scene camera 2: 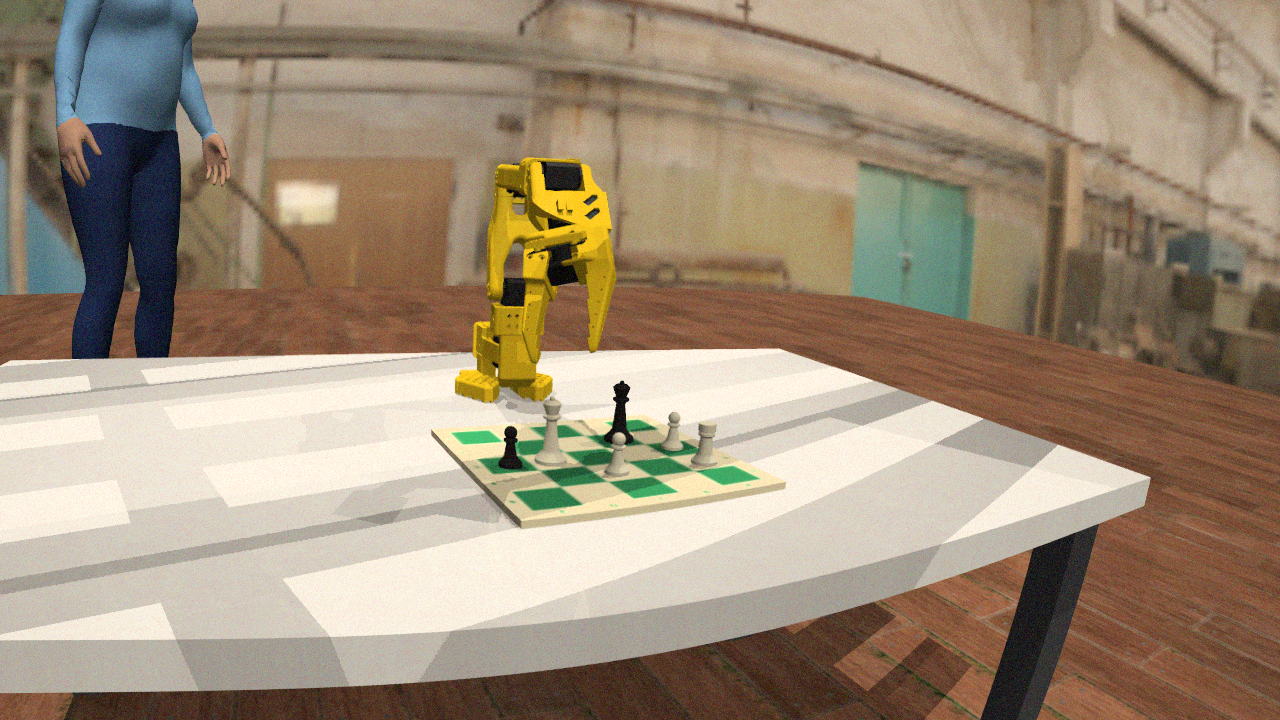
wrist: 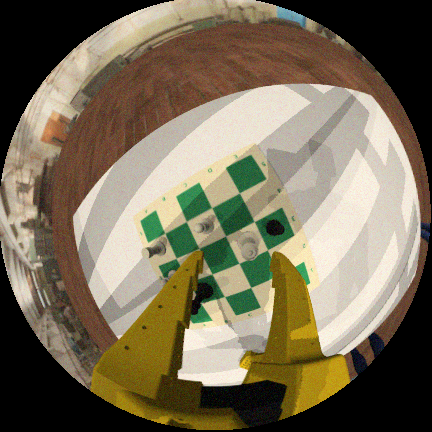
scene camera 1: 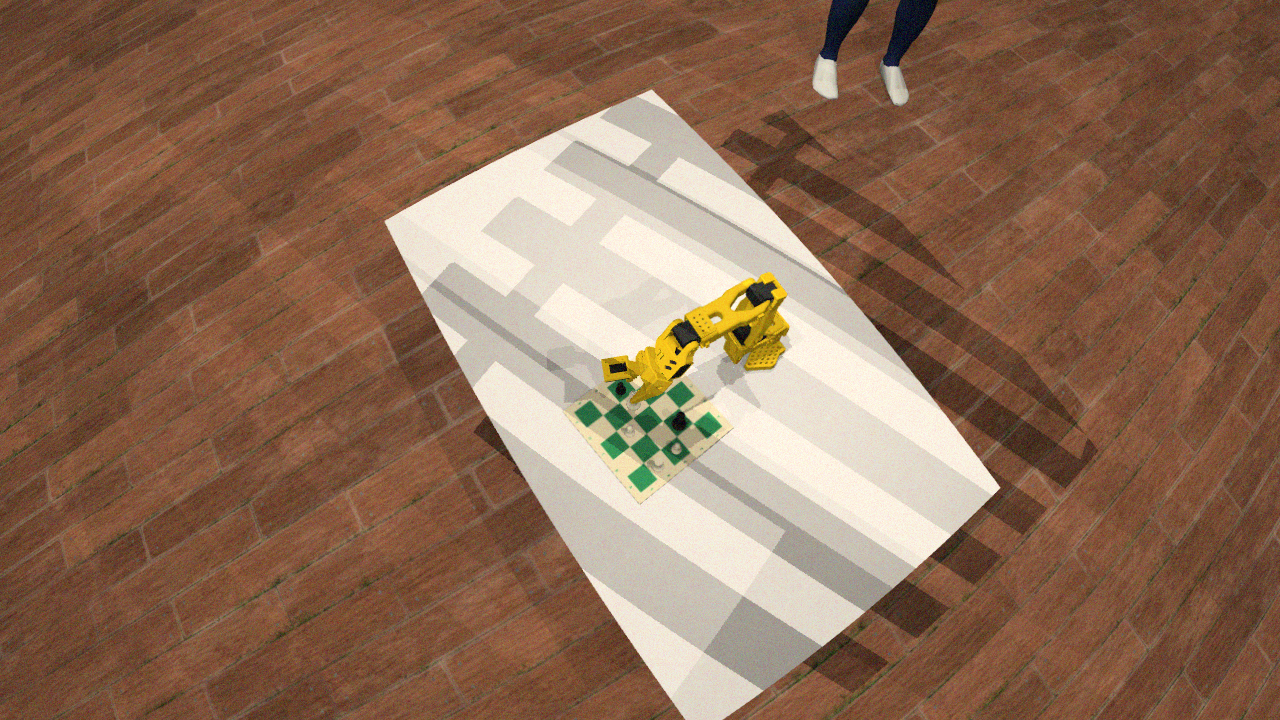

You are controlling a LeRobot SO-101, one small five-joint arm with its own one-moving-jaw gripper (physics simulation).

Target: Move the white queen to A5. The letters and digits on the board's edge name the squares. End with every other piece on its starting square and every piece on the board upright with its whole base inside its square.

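Frame: origin at the arm's base, x ahead, y left, z up, level; centimetres.
Seen in the pictures: hand at its tool point: [scene camera 2: 588,346] [wrist: 202,259] [scene camera 1: 632,399]; arm's base at its link origin: [scene camera 2: 507,396] [scene camera 1: 746,351].
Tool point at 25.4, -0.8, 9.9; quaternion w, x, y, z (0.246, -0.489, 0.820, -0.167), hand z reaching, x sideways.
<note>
Offsets run from my tool point to a thing's top centre, as dx, dy, dz.
The white queen {-1.6, -2.1, -4.0} [scene camera 1: 632,407] [scene camera 2: 551,437] [wrist: 248,245] stands upright on D3 of the green and cream board [scene camera 2: 653,512] [wrist: 253,148]. A5 [scene camera 1: 641,477] [scene camera 2: 731,475] [wrist: 152,226] is a green corner square with no piece on it. My gripper [scene camera 2: 563,355] [wrist: 236,254] is open and empty, with a V-shaped gap between the jaws. It hangs above the board, higher than the queen's top. In the wrist view the queen shows beyond the tips, in the right part of the gap. In scene camera 1 the arm partly hides the board's far side.
A white rook {+1.3, +9.9, -6.0} [scene camera 2: 705,445] [wrist: 154,250] stands on A4, beside A5. White pawns stand on C4 {+2.0, +2.0, -6.2} [scene camera 2: 617,454] [wrist: 204,226] and A3 {-3.2, +9.2, -6.2} [scene camera 2: 673,432]. The tall black piece {-6.2, +5.6, -4.0} [scene camera 1: 679,420] [scene camera 2: 621,413] is on B2. A black pawn {-1.1, -5.6, -6.2} [scene camera 2: 510,448] [wrist: 274,227] is on E3.
</note>
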